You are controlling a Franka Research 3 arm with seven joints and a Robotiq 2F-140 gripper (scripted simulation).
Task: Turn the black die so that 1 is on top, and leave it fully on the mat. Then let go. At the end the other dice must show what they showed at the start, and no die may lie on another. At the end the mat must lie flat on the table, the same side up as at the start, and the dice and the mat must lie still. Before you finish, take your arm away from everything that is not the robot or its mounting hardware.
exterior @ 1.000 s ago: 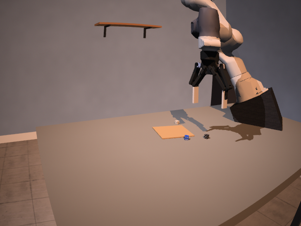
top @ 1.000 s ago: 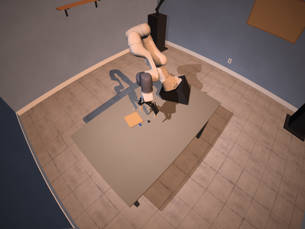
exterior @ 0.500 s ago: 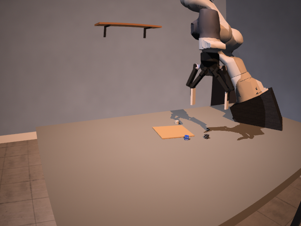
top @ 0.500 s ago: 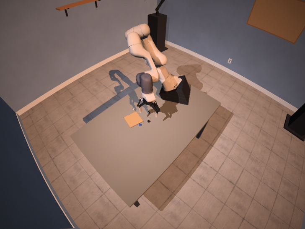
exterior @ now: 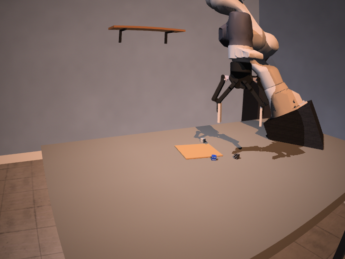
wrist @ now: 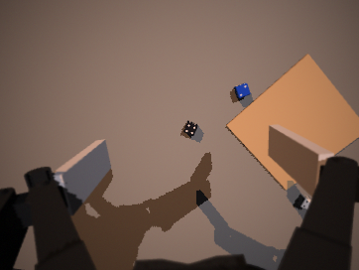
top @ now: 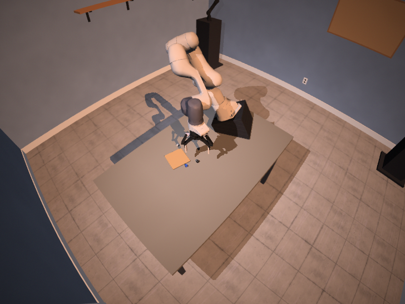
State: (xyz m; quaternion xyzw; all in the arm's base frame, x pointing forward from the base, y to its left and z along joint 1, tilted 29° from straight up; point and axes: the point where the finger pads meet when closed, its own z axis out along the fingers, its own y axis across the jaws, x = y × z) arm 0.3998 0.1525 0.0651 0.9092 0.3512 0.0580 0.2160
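The black die lies 13 cm below my hand, 1 cm to the right of it and 1 cm behind it. The rest, counted from my hand: orange mat (14 cm below, 13 cm to the right, 8 cm ahead); then blue die (13 cm below, 8 cm ahead, 3 cm to the right); then white die (22 cm to the right, 13 cm below).
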